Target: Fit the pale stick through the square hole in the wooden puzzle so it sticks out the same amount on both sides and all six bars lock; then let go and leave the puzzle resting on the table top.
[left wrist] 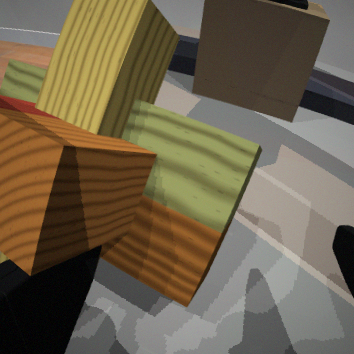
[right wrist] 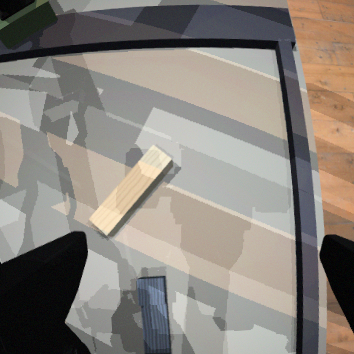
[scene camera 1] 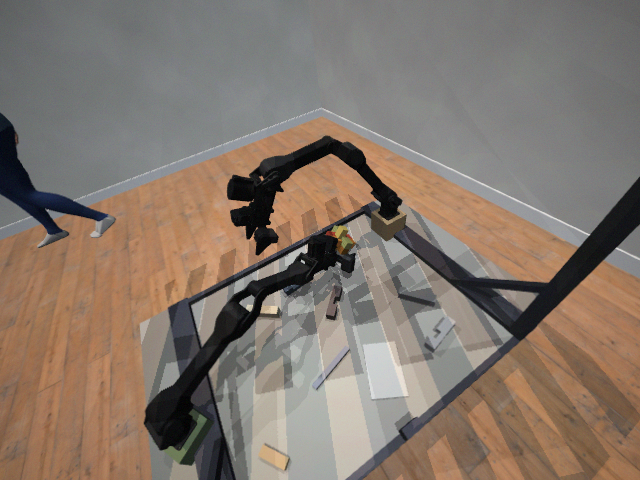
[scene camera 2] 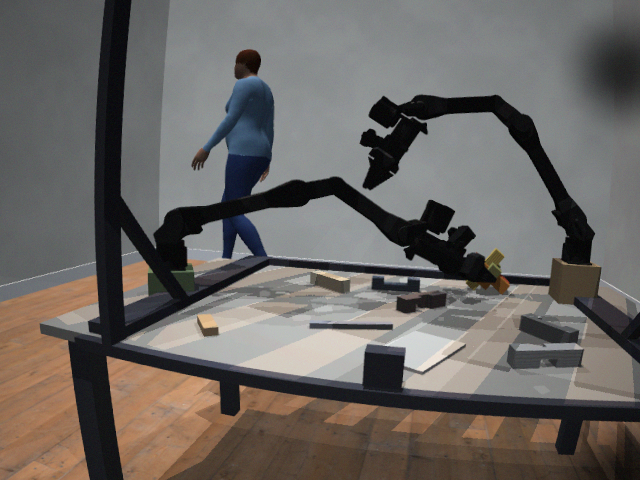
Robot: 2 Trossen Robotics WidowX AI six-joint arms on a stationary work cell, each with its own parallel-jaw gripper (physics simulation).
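Places are measured from the left arm's base along level axes (x ahead, y left, z up), in metres.
Pixels of known places: left gripper, fingertip midpoint: point(left wrist: 221, 236) point(scene camera 1: 345, 250) point(scene camera 2: 487, 278); right gripper, fingertip midpoint: point(right wrist: 207, 246) point(scene camera 1: 252, 246) point(scene camera 2: 366, 188); left arm's base at its link origin: point(right wrist: 13, 1) point(scene camera 1: 180, 430) point(scene camera 2: 170, 267); right arm's base at its link origin: point(scene camera 1: 388, 213) point(scene camera 2: 576, 262).
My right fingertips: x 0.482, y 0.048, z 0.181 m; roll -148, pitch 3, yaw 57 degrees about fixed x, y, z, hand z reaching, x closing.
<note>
Ahead of a thing's pixels: the offset from my right fingertips to its top centre.
The wooden puzzle point(scene camera 1: 343, 242) point(scene camera 2: 494, 256) point(left wrist: 195, 160) rests tilted at the back right of the table, with yellow, orange, green and red bars crossing. Its square hole cannot be made out. The pale stick {dx -0.100, dy -0.028, dz -0.213 m} point(scene camera 1: 268, 311) point(scene camera 2: 333, 282) point(right wrist: 131, 191) lies flat on the table, left of the puzzle in both scene views. My left gripper point(left wrist: 221, 236) is open, low beside the puzzle; one finger is partly hidden behind an orange bar in the left wrist view. My right gripper point(scene camera 1: 255, 244) point(scene camera 2: 368, 184) point(right wrist: 207, 246) is open and empty, high above the table's back edge.
A blue notched bar {dx +0.052, dy -0.087, dz -0.213 m} point(scene camera 2: 395, 284) point(right wrist: 155, 315) lies near the pale stick. A brown notched bar {dx +0.028, dy -0.252, dz -0.213 m} point(scene camera 1: 333, 304), a thin bar {dx -0.169, dy -0.329, dz -0.233 m} point(scene camera 1: 330, 367), a white sheet {dx -0.112, dy -0.471, dz -0.238 m} point(scene camera 1: 385, 369), grey bars {dx +0.152, dy -0.505, dz -0.213 m} point(scene camera 2: 547, 328) and a tan block {dx -0.422, dy -0.286, dz -0.228 m} point(scene camera 1: 273, 456) lie around. The right arm's base block point(left wrist: 255, 60) stands beyond the puzzle.
</note>
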